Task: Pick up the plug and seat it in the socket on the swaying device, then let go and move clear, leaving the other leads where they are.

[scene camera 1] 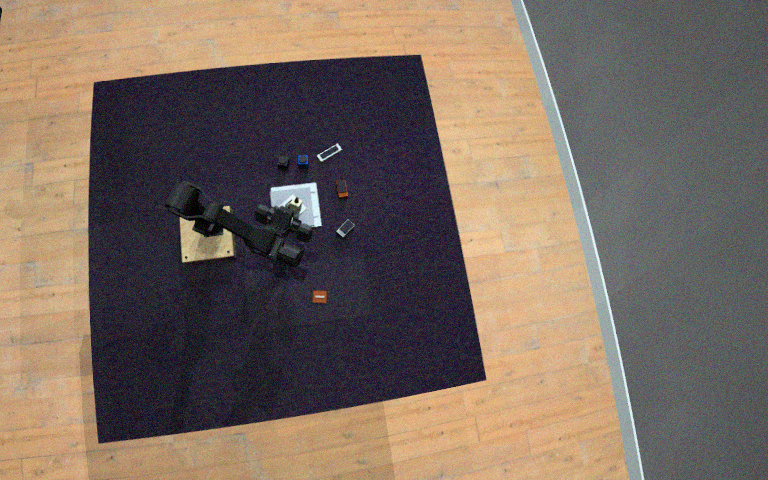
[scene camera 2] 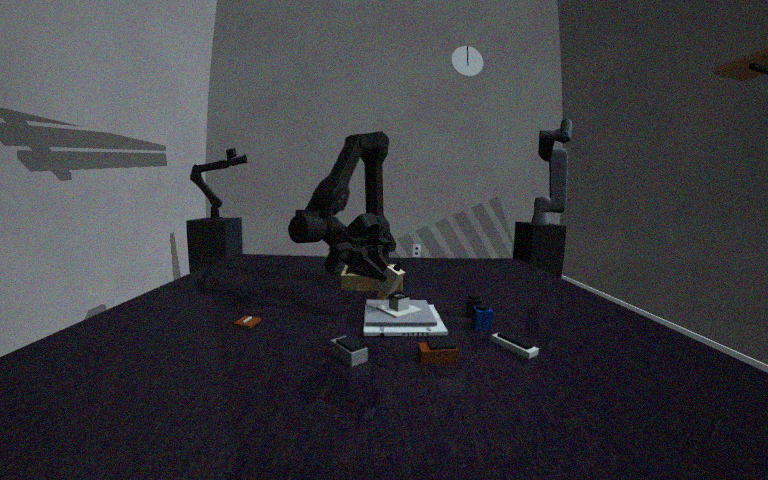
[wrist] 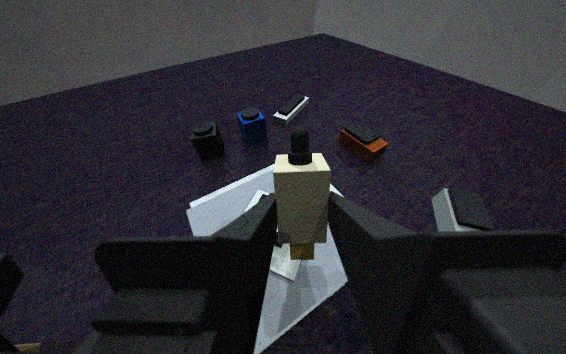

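Note:
My gripper point(scene camera 1: 291, 209) point(scene camera 2: 387, 275) point(wrist: 301, 198) is shut on the cream plug point(scene camera 1: 295, 204) point(scene camera 2: 391, 282) point(wrist: 301, 200), which has a black cable stub on top and a yellow tip point(scene camera 2: 382, 294) point(wrist: 302, 251) below. The plug leans in the scene camera 2 view, with its tip low and close to the socket point(scene camera 2: 399, 302), seemingly behind and left of it. The socket is a grey block on a white plate point(scene camera 2: 415, 309) point(wrist: 283, 269), on the grey device platform point(scene camera 1: 283, 196) point(scene camera 2: 370, 319) point(wrist: 300, 312). In the wrist view the plug and a finger mostly hide the socket.
Around the device stand a black block point(scene camera 1: 283, 162) point(wrist: 209, 143), a blue block point(scene camera 1: 303, 160) point(scene camera 2: 483, 319) point(wrist: 253, 129), a white strip point(scene camera 1: 329, 152) point(scene camera 2: 515, 345), an orange block point(scene camera 1: 342, 189) point(scene camera 2: 437, 353) and a grey block point(scene camera 1: 345, 228) point(scene camera 2: 350, 350). A flat orange square point(scene camera 1: 320, 296) point(scene camera 2: 248, 322) lies apart.

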